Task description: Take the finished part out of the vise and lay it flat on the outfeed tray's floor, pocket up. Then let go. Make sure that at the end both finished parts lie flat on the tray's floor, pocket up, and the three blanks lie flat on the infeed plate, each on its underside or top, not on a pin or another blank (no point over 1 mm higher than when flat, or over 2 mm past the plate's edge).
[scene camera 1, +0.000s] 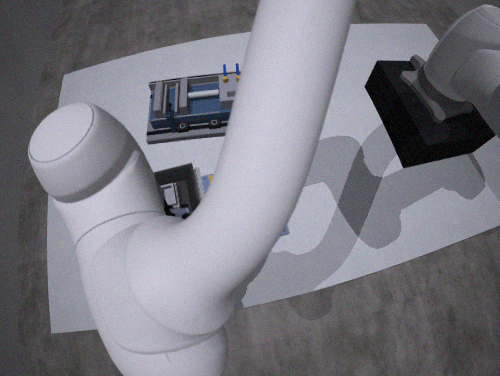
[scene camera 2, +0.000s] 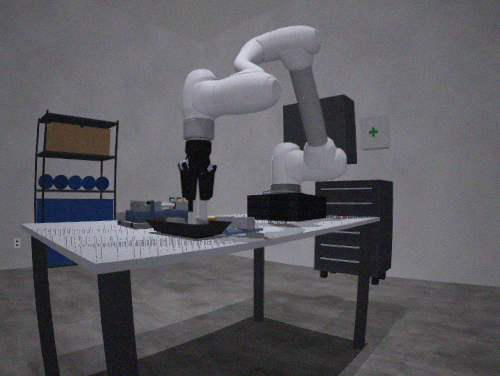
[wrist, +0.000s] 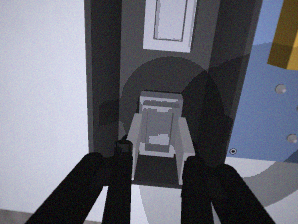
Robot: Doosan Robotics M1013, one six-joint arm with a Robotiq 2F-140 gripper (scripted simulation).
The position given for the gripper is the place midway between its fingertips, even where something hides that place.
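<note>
Gripper (scene camera 2: 197, 223) visible. Wrist view too, the gripper (wrist: 158, 127).
</note>
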